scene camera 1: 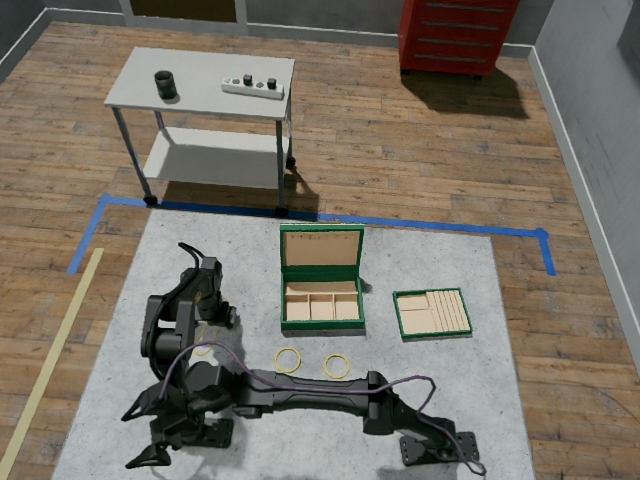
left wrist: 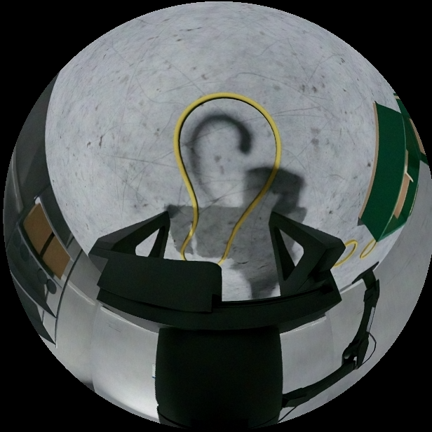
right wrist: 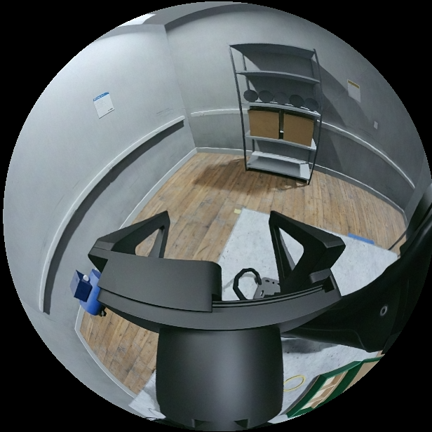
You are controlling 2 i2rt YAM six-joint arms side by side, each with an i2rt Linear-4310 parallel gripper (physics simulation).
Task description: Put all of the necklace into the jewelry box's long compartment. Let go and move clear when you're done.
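Where they show: left gripper, between the fingertips: [scene camera 1: 213, 326]; right gripper, between the fingertips: [scene camera 1: 124, 443]; left arm's base, origin of its link: [scene camera 1: 192, 431]; right arm's base, origin of its link: [scene camera 1: 438, 448].
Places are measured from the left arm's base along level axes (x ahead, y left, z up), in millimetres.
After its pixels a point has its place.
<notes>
The necklace [scene camera 1: 203, 354] {x 209, y 15, z 3 mm} [left wrist: 220, 95], a thin yellow loop, lies on the grey mat; in scene camera 1 the left arm partly hides it. The green jewelry box [scene camera 1: 323, 324] {x 311, y -321, z 41 mm} [left wrist: 387, 165] stands open at the middle, its lid raised. Its long compartment [scene camera 1: 320, 287] {x 455, y -306, z 6 mm} is the back strip, behind three small compartments. My left gripper [left wrist: 219, 216] is open, pointing down above the necklace's narrow end; its base hides part of that end in the left wrist view. Its fingertips are hidden in scene camera 1. My right gripper [scene camera 1: 126, 442] {x -96, y 62, z 290 mm} [right wrist: 218, 216] is open and empty at the lower left, away from the necklace.
Two yellow rings [scene camera 1: 287, 372] {x 174, y -229, z 2 mm} [scene camera 1: 336, 377] {x 169, y -367, z 4 mm} lie in front of the box. A green-rimmed slotted tray [scene camera 1: 436, 336] {x 314, y -661, z 9 mm} lies right of it. The right arm [scene camera 1: 320, 395] {x -9, y -315, z 396 mm} stretches across the front, near the rings. A white cart [scene camera 1: 206, 56] stands behind the mat.
</notes>
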